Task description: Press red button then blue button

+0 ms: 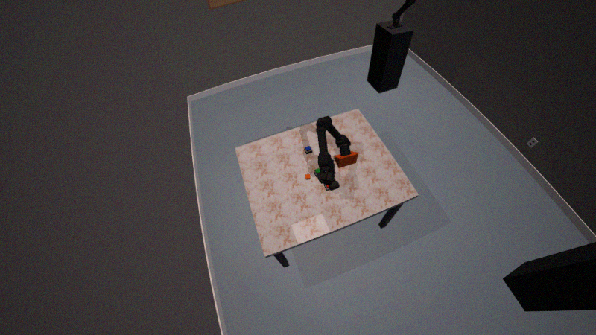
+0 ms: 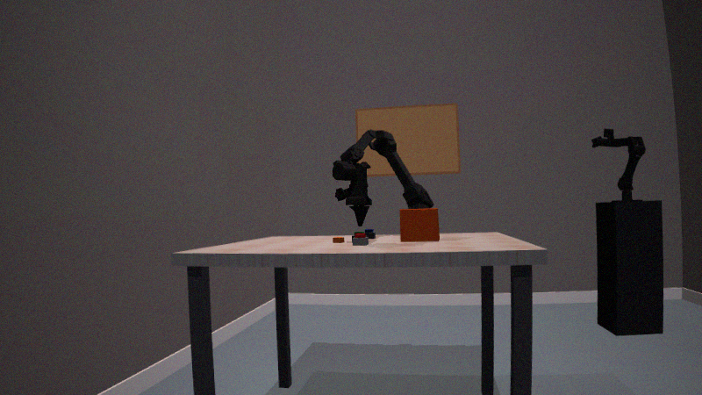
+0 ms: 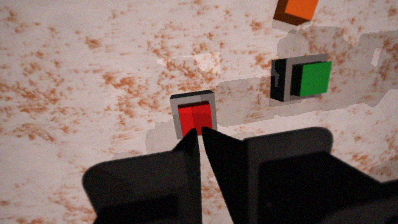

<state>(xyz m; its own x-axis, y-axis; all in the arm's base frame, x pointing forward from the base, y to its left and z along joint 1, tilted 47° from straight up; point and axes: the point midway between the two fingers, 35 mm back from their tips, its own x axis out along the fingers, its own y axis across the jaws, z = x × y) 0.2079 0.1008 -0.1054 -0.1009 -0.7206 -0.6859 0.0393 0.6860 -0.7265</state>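
The red button is 3 cm below my gripper tip. Round my gripper tip: small orange block (13 cm to the right, 10 cm ahead, 5 cm below); green button (13 cm to the right, 3 cm below, 2 cm ahead); blue button (34 cm to the right, 3 cm below, 1 cm ahead).
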